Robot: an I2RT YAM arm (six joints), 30 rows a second.
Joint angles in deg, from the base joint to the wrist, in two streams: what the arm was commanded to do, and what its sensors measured. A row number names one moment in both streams.
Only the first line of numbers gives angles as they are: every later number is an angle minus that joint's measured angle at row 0.
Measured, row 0:
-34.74, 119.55, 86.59, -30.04, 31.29, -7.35
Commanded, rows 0 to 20:
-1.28, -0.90, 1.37, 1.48, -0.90, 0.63
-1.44, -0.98, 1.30, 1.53, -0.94, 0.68
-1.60, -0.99, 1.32, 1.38, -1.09, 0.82
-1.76, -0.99, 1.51, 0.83, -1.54, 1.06
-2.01, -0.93, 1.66, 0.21, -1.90, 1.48
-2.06, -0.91, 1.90, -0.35, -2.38, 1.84
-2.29, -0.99, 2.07, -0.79, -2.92, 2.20
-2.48, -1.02, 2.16, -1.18, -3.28, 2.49
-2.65, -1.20, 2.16, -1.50, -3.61, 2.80
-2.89, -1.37, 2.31, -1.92, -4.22, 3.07
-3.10, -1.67, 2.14, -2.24, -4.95, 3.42
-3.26, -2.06, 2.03, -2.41, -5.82, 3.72
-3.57, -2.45, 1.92, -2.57, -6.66, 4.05
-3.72, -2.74, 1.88, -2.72, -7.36, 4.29
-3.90, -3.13, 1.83, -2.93, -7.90, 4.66
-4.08, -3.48, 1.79, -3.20, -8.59, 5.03
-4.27, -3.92, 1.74, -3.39, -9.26, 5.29
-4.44, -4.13, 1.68, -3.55, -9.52, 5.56
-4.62, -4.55, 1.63, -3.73, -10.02, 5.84
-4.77, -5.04, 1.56, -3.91, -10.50, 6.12
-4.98, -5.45, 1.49, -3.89, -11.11, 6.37
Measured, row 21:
-4.29, -1.97, 0.74, -3.35, -8.09, 4.26
